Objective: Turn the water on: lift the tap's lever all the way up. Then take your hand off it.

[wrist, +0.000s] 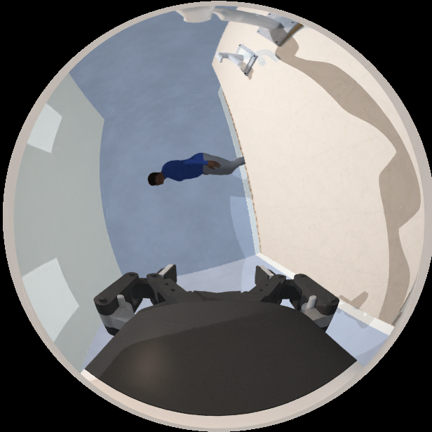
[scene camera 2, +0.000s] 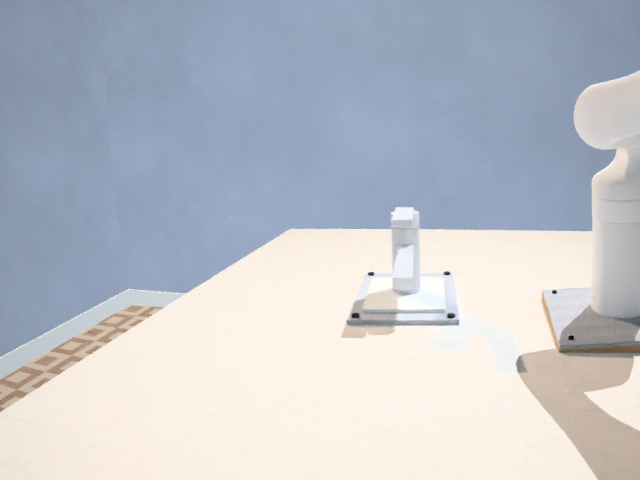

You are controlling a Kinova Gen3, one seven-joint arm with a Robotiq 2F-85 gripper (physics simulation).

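My gripper [wrist: 215, 274] is visible, as is a square base plate [scene camera 2: 356, 317].
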